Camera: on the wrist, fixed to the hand. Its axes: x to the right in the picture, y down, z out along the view.
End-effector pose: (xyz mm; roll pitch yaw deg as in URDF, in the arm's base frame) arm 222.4 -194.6 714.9 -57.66 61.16 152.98
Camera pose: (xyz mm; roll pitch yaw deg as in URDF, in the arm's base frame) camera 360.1 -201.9 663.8 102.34 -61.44 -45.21
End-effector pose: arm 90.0 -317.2 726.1 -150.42 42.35 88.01
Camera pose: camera 223.1 -291.5 783.1 179.90 -33.70 -93.27
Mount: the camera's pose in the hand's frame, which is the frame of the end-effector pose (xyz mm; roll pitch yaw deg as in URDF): -16.0 84.1 -119.6 28.93 -8.04 176.64
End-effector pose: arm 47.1 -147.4 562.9 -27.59 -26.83 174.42
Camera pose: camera -5.7 -161.5 426.3 53.37 21.07 -12.73
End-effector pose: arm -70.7 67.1 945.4 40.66 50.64 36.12
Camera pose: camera -184.9 159.2 935.0 -16.24 -58.82 -138.66
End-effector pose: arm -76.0 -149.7 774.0 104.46 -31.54 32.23
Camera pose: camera -187.3 -107.8 860.5 -70.66 29.93 -137.81
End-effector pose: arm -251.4 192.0 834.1 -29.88 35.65 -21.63
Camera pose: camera -337.5 240.5 725.1 64.20 -40.63 149.27
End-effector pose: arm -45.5 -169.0 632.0 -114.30 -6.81 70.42
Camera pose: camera 85.6 -229.0 602.9 141.93 13.11 -115.69
